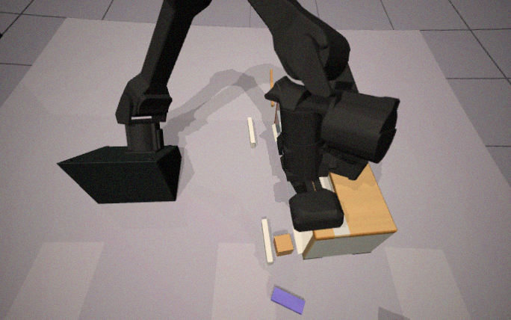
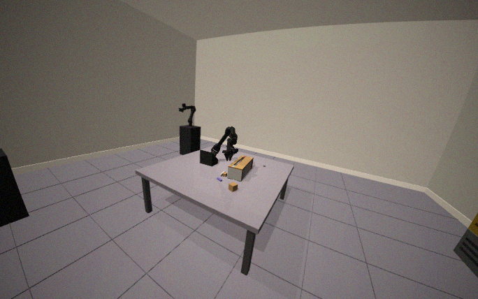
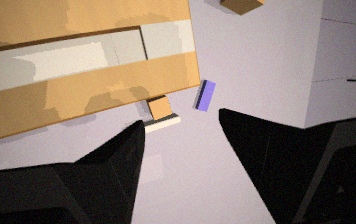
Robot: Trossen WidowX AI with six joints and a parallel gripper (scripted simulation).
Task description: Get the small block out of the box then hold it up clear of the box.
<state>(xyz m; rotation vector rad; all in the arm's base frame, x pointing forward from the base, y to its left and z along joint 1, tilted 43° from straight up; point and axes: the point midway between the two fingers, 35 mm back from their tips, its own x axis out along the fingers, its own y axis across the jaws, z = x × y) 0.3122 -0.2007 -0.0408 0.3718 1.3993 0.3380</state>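
The tan block is 20 mm behind my gripper tip, 10 mm to the right of it and 150 mm below it. Round my gripper tip: clear-fronted box (40 mm ahead, 160 mm to the left, 100 mm below); then thin orange stick (10 mm behind, 490 mm to the left, 160 mm below).
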